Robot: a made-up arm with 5 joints.
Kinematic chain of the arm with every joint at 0, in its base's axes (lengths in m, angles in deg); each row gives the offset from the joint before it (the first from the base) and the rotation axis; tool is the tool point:
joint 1: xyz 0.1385 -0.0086 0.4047 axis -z
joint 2: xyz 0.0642 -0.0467 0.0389 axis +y
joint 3: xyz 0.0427 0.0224 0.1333 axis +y
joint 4: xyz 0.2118 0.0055 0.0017 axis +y
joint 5: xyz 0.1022 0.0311 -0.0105 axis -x
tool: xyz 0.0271 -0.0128 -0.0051
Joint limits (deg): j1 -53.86..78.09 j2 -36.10..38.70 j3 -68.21..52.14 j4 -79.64..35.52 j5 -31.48..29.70
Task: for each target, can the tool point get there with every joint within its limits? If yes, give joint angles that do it. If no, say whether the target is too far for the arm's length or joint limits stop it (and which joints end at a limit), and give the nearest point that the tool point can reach.
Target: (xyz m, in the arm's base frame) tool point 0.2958 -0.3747 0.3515
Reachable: yes | joints 66.60 17.15 35.31 -40.71 7.31
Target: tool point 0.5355 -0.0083 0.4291
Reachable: yes | joints -0.16 8.31 39.96 -62.11 4.14
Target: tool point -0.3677 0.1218 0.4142
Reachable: no: joint limits stop it (at a limit: joint 2, joint 3, joint 4, joint 5) | nearest point -0.0198 0.0322 0.7809 | short by 0.513 m
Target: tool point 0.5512 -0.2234 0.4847
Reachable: yes | joints 27.32 14.24 -8.60 16.06 17.56
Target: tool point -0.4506 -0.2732 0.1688
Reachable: no: too far | nearest point 0.1664 -0.1480 0.1849 | short by 0.630 m
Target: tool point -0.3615 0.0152 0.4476
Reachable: no: joint limits stop it (at a limit: joint 2, joint 3, joint 4, joint 5) | nearest point -0.0247 -0.0008 0.7809 | short by 0.474 m
